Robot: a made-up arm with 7 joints.
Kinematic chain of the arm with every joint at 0, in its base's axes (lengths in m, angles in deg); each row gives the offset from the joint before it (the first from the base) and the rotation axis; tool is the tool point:
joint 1: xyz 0 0 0.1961 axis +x
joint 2: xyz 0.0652 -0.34 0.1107 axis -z
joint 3: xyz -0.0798 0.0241 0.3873 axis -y
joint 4: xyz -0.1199 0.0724 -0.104 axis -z
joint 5: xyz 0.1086 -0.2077 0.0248 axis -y
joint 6: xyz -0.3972 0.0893 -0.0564 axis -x
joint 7: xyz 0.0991 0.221 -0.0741 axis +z
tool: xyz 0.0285 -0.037 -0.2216
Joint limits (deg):
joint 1: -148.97..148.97
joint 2: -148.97..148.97
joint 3: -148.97..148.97
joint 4: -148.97..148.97
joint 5: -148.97..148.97
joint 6: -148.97..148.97
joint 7: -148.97..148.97
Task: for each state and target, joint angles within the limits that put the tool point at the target. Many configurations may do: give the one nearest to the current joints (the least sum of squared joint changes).
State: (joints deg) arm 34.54 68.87 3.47 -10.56 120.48 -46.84 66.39
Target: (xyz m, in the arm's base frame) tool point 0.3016 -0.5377 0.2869
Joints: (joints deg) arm 17.36 76.50 -4.57 22.27 121.74 -41.67 62.74
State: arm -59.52 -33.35 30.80 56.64 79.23 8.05 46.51
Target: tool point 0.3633 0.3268 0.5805
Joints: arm -55.00 -45.94 45.94 40.41 91.44 -10.04 48.13
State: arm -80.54 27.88 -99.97 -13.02 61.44 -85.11 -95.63
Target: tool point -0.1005 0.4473 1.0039
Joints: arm -33.40 23.43 -101.81 -18.35 54.88 -94.55 -94.08
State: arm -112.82 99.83 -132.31 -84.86 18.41 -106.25 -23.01
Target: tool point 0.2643 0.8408 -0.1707
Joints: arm -122.28 116.50 -102.08 -65.75 46.77 -73.03 -22.94
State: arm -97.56 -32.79 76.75 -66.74 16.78 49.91 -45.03
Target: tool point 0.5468 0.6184 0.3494
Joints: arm -101.33 -7.11 87.48 -61.46 29.90 51.10 -52.22
